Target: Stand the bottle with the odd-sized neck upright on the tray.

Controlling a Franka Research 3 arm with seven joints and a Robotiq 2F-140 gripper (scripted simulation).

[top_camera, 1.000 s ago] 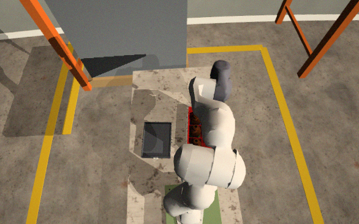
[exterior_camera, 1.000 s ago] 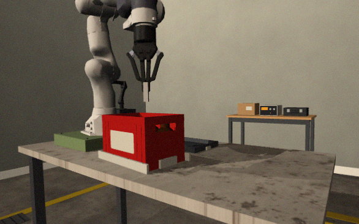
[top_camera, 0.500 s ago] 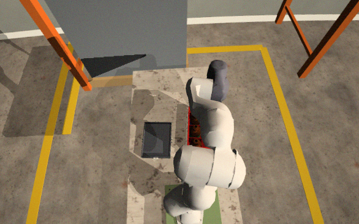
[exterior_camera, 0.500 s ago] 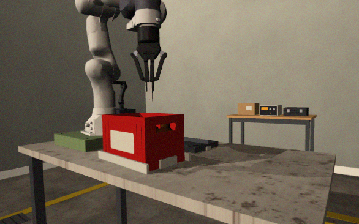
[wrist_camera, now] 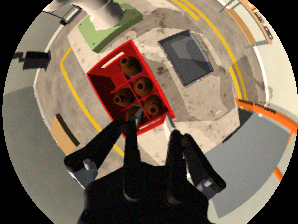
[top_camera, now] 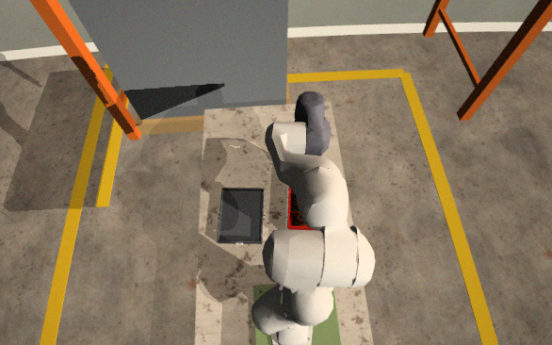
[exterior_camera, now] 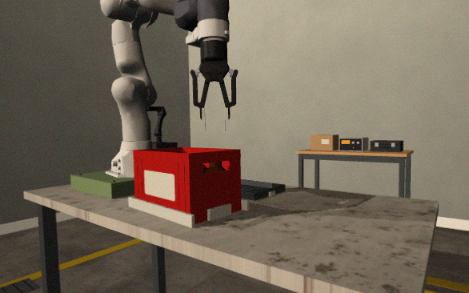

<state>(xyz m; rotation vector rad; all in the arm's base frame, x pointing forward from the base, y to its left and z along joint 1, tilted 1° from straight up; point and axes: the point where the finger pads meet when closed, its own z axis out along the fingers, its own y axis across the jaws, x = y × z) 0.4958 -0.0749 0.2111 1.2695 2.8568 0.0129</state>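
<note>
My gripper is now 170 mm above the red crate, 90 mm past it and 30 mm to the left of it. Also, from my hand: dark tray: 260 mm to the left, 240 mm below, 100 mm behind; then brown bottle: 170 mm below, 90 mm behind, 80 mm to the right.
</note>
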